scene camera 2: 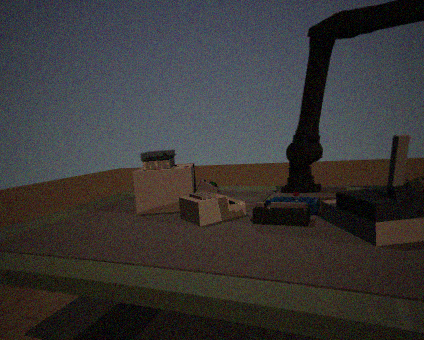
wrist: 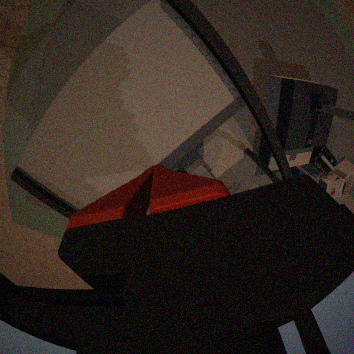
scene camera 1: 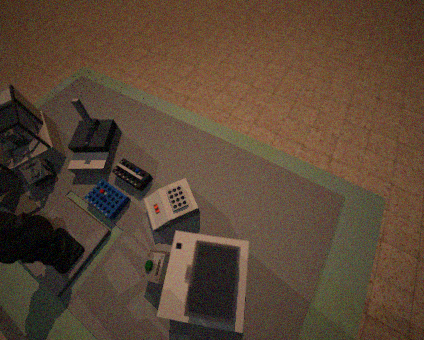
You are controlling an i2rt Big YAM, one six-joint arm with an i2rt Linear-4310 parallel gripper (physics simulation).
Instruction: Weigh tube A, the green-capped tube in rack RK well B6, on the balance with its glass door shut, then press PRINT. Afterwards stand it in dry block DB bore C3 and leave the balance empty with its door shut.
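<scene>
The white balance with a dark glass top stands at the front of the mat. A green button sits on a small panel beside it. The white dry block with a grid of bores stands behind it. A blue rack holds a red-capped tube. A black rack holds a blue-capped one. I see no green cap in any view. My gripper has red fingers, shut and empty, high above the mat.
A black box with a slanted lever stands at the back left. The arm's base and dark link rise at the mat's left side. A green border rings the grey mat.
</scene>
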